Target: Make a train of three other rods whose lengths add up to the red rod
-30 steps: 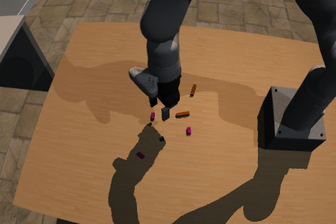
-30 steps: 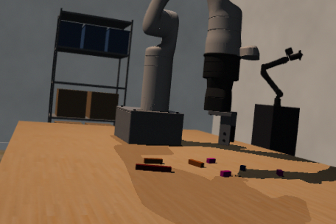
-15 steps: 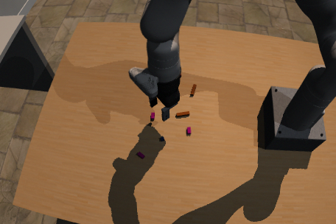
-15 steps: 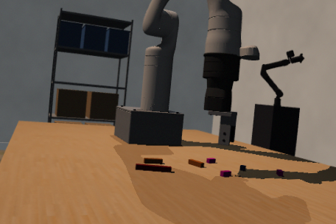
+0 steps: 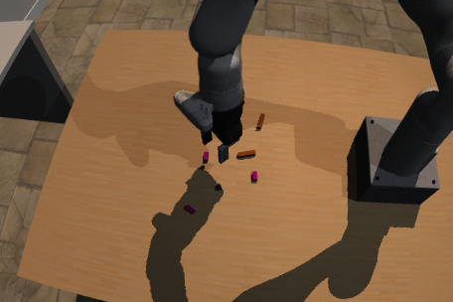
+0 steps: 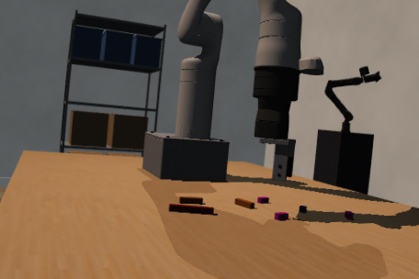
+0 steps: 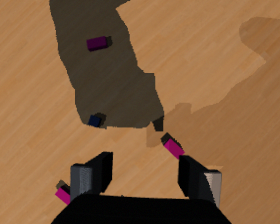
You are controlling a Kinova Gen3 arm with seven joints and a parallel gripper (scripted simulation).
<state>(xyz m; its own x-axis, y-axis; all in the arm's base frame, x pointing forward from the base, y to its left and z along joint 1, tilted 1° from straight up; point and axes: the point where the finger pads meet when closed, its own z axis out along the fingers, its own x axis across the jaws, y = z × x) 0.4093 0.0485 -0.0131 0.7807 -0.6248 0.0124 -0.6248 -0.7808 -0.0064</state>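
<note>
My gripper is now 20 mm past the blue rod, 60 mm to the right of it and 70 mm above it. Round my hand: red rod (10 mm behind, 150 mm to the right, 70 mm below).
</note>
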